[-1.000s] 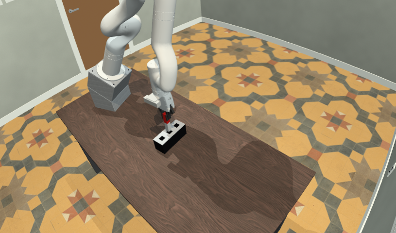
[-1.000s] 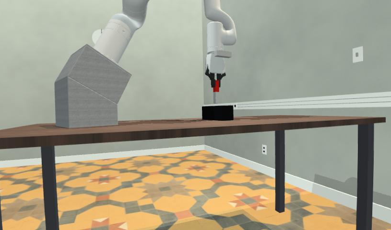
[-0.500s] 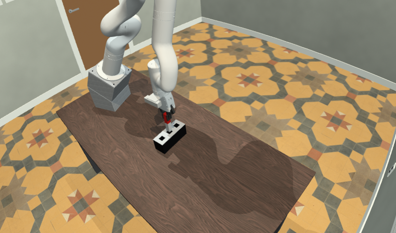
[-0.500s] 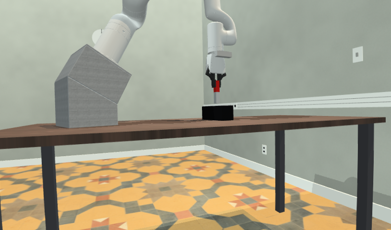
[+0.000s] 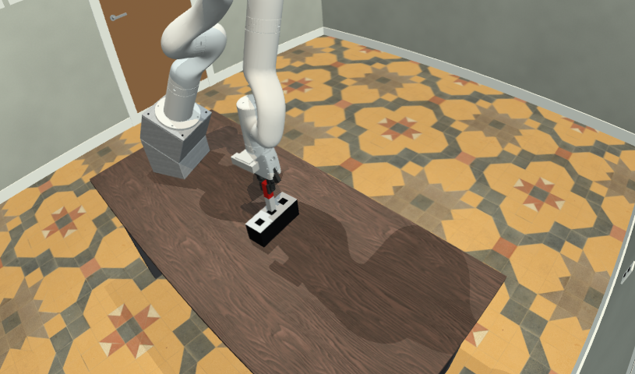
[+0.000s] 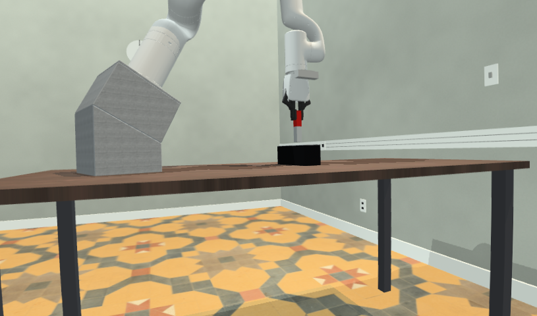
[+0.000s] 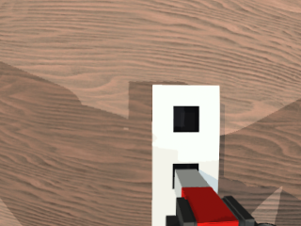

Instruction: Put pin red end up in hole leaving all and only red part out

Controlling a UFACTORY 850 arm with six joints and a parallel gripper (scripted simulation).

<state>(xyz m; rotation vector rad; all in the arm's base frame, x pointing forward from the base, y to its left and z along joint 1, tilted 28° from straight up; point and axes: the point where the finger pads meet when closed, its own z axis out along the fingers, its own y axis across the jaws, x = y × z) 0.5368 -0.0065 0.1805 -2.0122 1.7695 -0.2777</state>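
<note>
The pin lies 10 mm below my hand. From my hand the other things lie so: black block (150 mm below).
</note>
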